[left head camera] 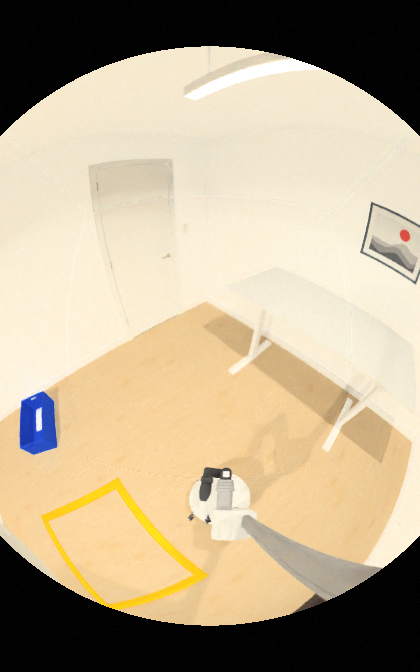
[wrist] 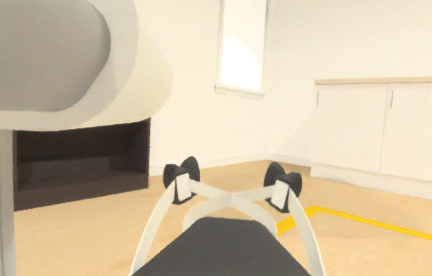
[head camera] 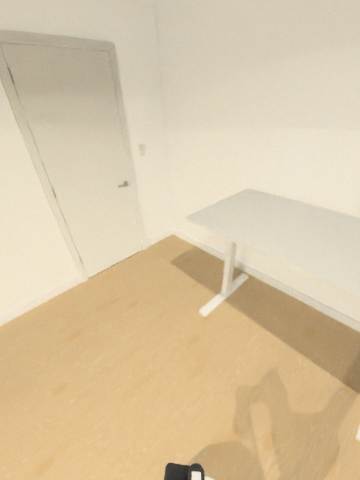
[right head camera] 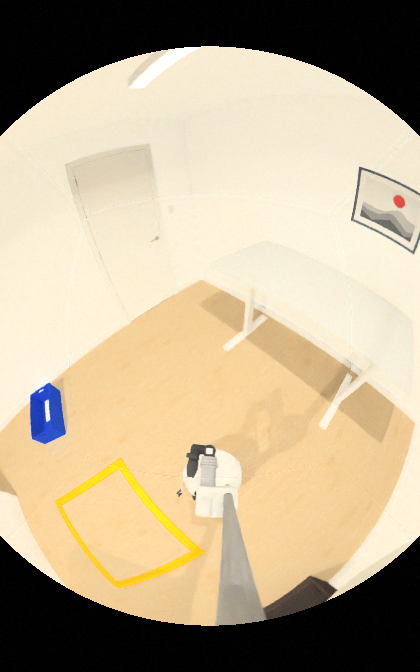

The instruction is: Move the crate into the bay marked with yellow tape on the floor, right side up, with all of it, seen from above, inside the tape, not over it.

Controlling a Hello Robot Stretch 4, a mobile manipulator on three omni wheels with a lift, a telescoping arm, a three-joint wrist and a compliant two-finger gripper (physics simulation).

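Places are measured from the robot's base along level axes (x ahead, y left, z up), in metres.
Pixels of known places: gripper, fingertip midpoint: (wrist: 231,175).
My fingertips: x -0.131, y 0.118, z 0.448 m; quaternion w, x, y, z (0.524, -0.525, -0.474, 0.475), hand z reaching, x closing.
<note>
Behind a point stands the place of what it marks.
The blue crate (left head camera: 48,437) (right head camera: 56,425) is on the floor near the left wall, apart from the taped bay. Its open side and a white label show; I cannot tell surely whether it is right side up. The yellow tape (left head camera: 82,500) (right head camera: 90,482) (wrist: 370,220) @(x -1.282, y 1.029, z -0.024 m) outlines a four-sided bay on the floor at lower left in both side head views, with bare floor inside. My gripper (wrist: 231,175) @(x -0.131, y 0.118, z 0.448 m) (left head camera: 199,518) (right head camera: 187,494) is open and empty, between the bay and my white base. The crate does not show in the wrist view.
A pale table (head camera: 280,230) @(x 1.093, y -0.509, z 0.923 m) (left head camera: 320,312) (right head camera: 310,285) stands along the right wall. A door (head camera: 80,150) @(x 1.916, y 0.965, z 1.293 m) is in the far wall. A dark brown shelf unit (wrist: 100,195) @(x -1.500, y -0.525, z -0.019 m) and a white cabinet (wrist: 350,125) @(x -2.135, y 1.318, z 0.487 m) show in the wrist view.
</note>
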